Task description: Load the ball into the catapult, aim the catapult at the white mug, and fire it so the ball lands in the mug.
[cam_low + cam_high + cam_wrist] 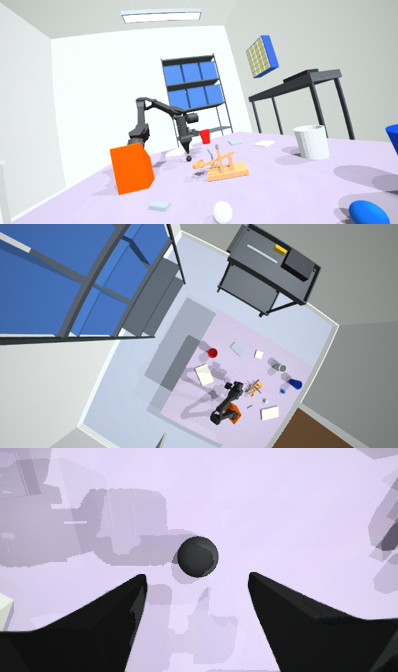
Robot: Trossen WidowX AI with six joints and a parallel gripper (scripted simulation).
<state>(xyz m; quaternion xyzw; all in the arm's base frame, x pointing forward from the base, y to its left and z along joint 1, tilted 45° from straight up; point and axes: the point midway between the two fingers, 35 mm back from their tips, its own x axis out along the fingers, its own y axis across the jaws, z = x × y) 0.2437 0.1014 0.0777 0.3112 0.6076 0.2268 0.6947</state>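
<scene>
My gripper tip is now 4 cm above the dark ball. Round my gripper tip: white ball (45 cm to the right, 3 cm below, 1 cm behind); wooden catapult (24 cm to the right, 6 cm ahead); red cup (34 cm to the left, 23 cm ahead, 2 cm below).
</scene>
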